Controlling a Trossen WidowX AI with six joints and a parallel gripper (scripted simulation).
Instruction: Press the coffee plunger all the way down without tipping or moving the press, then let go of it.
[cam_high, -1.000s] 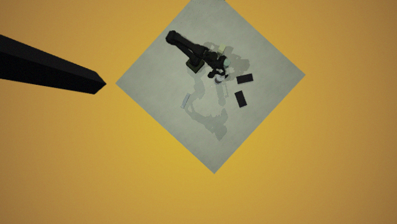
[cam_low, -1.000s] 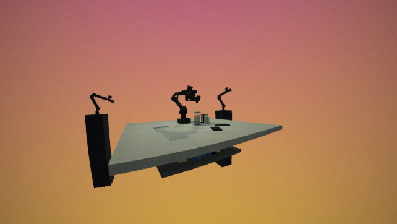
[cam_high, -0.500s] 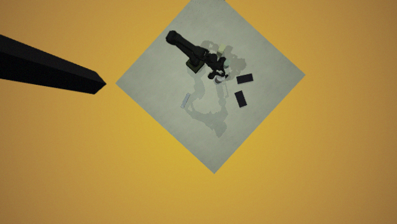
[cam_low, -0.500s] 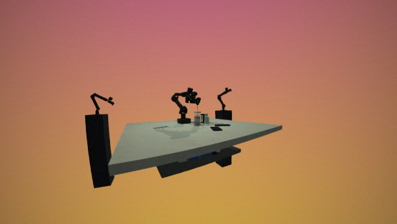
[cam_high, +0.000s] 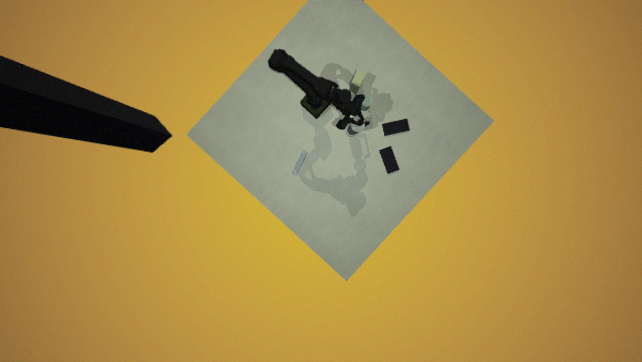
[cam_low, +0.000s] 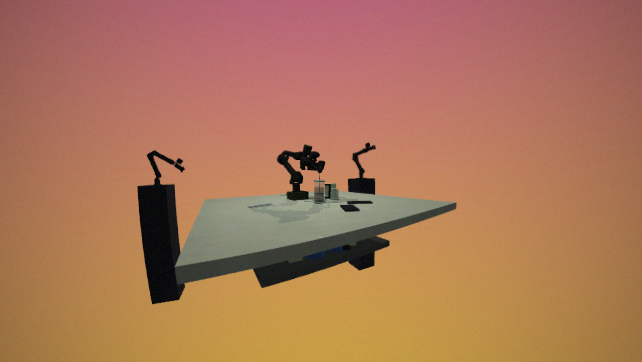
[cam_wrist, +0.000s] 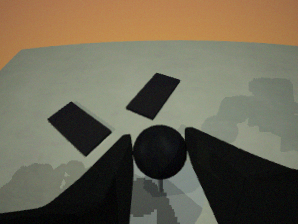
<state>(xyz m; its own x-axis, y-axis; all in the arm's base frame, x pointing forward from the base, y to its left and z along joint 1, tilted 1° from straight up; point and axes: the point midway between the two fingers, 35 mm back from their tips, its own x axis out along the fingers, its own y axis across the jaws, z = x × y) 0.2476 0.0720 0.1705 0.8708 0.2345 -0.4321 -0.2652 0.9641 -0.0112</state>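
Right now the coffee press is 1 cm behind my gripper tip, 1 cm to the left of it and 11 cm below it. The rest, counted from my gripper tip: thin light strip 8 cm behind, 37 cm to the right, 21 cm below.
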